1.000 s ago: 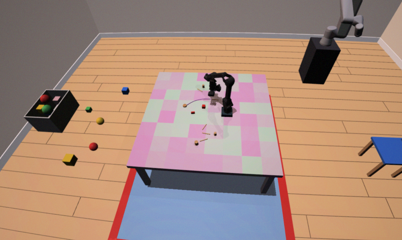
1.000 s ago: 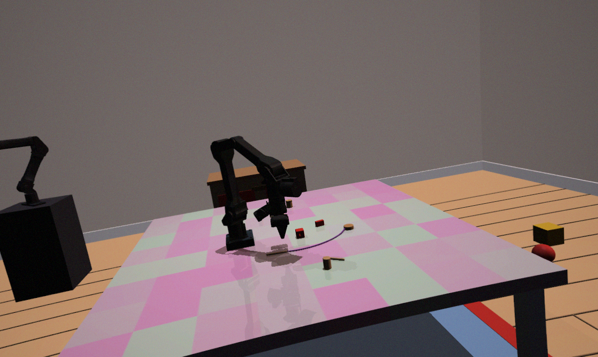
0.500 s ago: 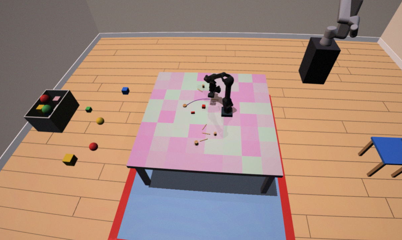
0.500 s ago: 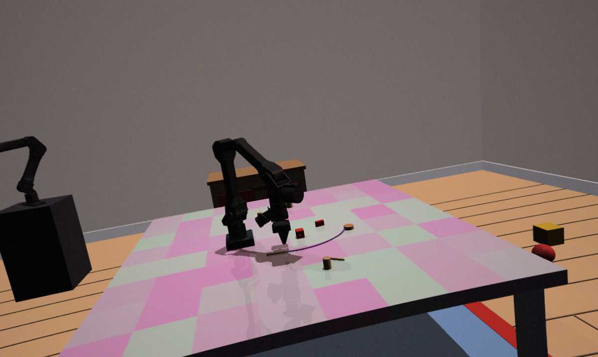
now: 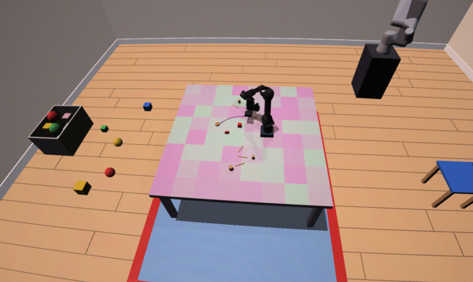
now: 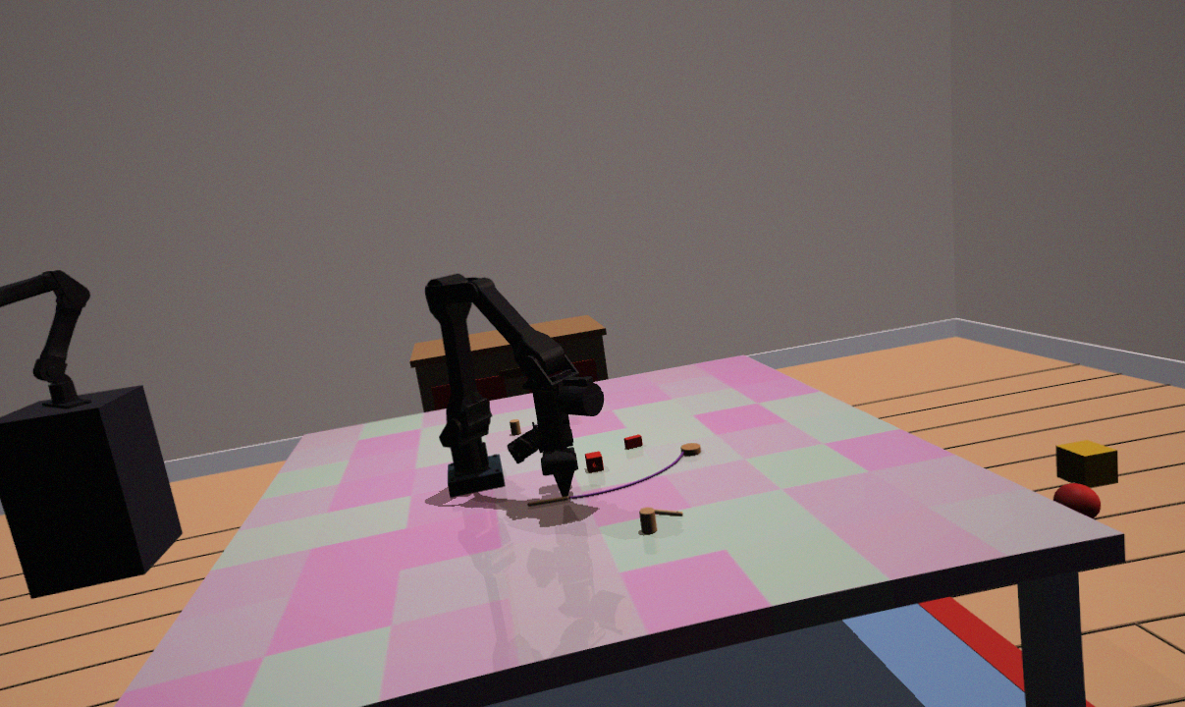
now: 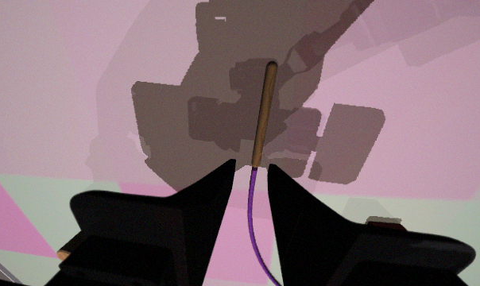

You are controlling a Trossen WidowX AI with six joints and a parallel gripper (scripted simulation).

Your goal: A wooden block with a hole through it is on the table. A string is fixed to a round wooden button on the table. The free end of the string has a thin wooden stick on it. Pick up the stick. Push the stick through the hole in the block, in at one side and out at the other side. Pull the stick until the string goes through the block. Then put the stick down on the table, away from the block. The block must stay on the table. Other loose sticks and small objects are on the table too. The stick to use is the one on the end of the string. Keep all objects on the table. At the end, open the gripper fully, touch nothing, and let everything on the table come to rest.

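Right now my gripper tip is 11 cm short of the wooden peg and 19 cm to the left of it. Also, from my gripper tip: round wooden button 28 cm ahead, 12 cm to the left, 1 cm below.
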